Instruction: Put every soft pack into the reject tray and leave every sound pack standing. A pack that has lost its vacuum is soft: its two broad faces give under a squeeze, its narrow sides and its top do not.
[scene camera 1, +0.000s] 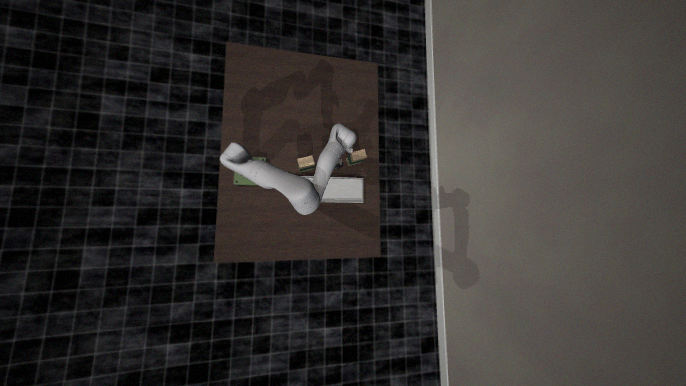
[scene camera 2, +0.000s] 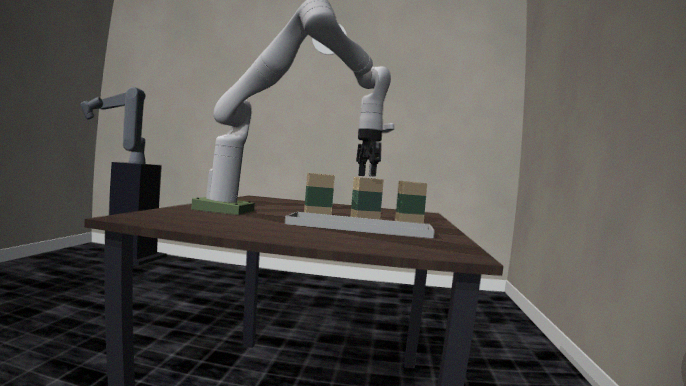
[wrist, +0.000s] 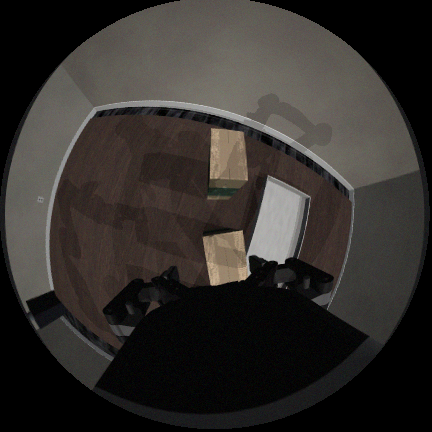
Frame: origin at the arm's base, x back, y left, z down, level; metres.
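Seen in the pictures: gripper, fingertip midpoint: (scene camera 2: 366, 176) (wrist: 213, 269); arm's base, origin of the base link: (scene camera 2: 222, 200).
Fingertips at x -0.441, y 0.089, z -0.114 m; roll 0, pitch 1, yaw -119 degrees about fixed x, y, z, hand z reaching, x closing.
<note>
Offsets run from my fingertips to a thing's top centre. Level surfaces: height alone.
Three tan packs with green bands stand upright in a row behind the reject tray {dx -0.014, dy -0.156, dz +0.124 m} (scene camera 1: 345, 190) (scene camera 2: 350, 225) (wrist: 280, 220), a long, pale, shallow tray with no pack in it. The left pack {dx +0.139, dy -0.034, dz +0.005 m} (scene camera 1: 306, 162) (scene camera 2: 319, 196) is nearest the arm's base. The middle pack {dx -0.009, dy -0.015, dz +0.005 m} (scene camera 2: 367, 201) (wrist: 226, 257) is mostly hidden by the arm in scene camera 1. The right pack {dx -0.146, dy +0.035, dz +0.005 m} (scene camera 1: 358, 156) (scene camera 2: 411, 202) (wrist: 228, 155) stands farthest from the base. My gripper (scene camera 2: 367, 171) (wrist: 213, 269) is open and empty, pointing down, its fingertips close above the middle pack's top. Contact cannot be told.
The arm's green base plate (scene camera 1: 243, 178) (scene camera 2: 222, 205) sits on the brown table {dz +0.146 m} (scene camera 1: 280, 235) (scene camera 2: 200, 230), left of the packs. The right pack stands near the table's right edge. Another grey arm (scene camera 2: 132, 120) stands on a dark pedestal (scene camera 2: 135, 200) beyond the table.
</note>
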